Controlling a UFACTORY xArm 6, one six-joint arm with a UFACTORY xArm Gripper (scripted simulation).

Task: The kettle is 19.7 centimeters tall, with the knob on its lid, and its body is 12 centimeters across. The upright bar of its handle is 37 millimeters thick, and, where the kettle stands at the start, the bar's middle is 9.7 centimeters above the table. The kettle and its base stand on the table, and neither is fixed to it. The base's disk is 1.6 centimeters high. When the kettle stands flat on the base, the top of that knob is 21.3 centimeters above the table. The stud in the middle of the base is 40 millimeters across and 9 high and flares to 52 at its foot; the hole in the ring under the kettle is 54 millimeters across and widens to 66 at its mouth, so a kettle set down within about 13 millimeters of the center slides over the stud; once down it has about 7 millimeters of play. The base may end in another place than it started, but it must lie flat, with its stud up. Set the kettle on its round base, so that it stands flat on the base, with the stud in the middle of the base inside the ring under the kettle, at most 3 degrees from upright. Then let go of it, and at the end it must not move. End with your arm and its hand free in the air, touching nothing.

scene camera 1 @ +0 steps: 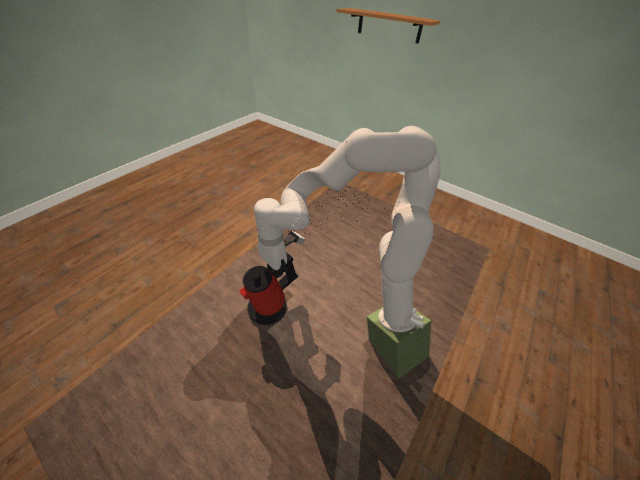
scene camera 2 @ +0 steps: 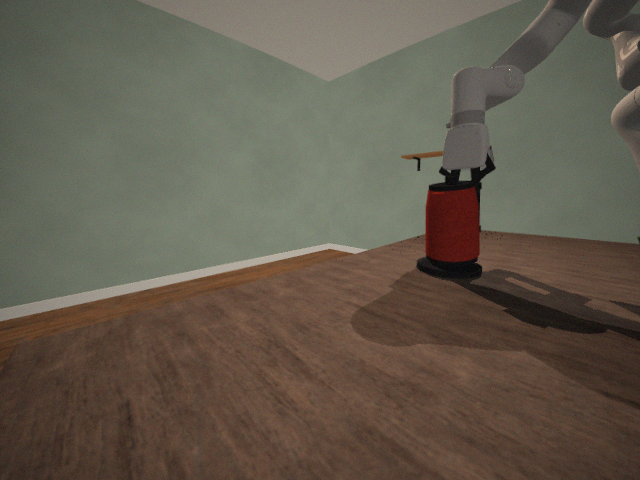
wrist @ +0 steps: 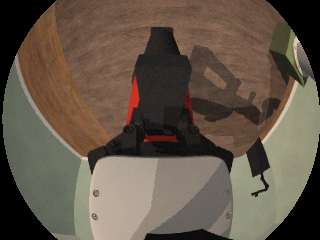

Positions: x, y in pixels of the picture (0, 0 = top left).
my gripper: scene camera 1; scene camera 2; wrist 160, 106
same spot on my gripper: (scene camera 1: 275, 256) = (scene camera 2: 483, 135)
